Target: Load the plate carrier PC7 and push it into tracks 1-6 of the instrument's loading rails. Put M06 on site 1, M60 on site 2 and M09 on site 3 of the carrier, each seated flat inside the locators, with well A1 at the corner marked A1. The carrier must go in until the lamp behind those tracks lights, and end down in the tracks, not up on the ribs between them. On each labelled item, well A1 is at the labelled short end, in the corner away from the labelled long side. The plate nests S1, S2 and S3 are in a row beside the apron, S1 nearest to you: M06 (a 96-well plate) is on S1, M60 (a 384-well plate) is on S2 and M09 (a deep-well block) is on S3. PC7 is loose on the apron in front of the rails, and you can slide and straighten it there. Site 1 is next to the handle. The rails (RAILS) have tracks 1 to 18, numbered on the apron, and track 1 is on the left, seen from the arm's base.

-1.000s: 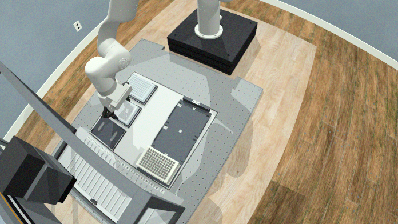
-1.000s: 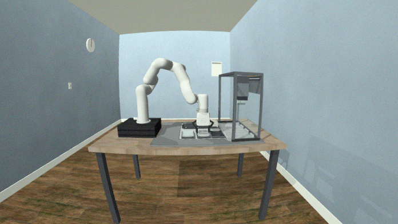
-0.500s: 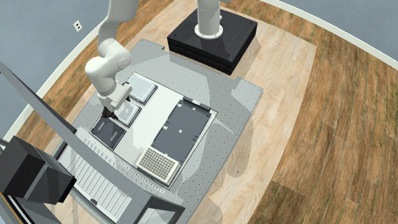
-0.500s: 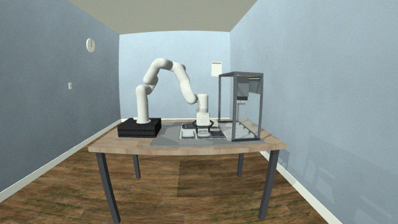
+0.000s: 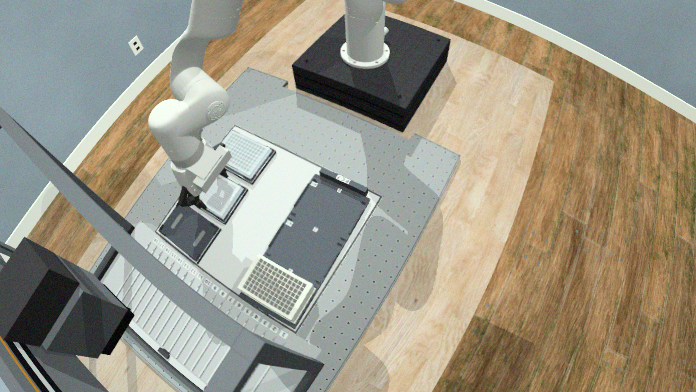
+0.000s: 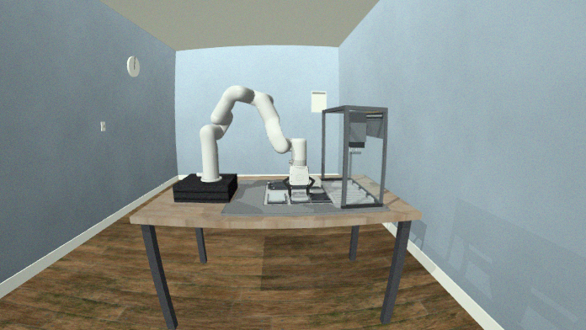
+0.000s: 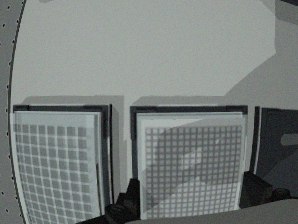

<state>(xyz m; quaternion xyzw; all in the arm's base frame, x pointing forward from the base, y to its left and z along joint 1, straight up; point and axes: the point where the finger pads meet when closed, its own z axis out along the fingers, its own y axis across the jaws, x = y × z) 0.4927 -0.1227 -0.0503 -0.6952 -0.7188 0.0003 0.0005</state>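
Right now the plate nest S2 is 20 mm below my hand. Also, from my hand: carrier PC7: 260 mm to the left, 10 mm below; then plate nest S1: 110 mm behind, 20 mm below; then plate nest S3: 110 mm ahead, 20 mm below.
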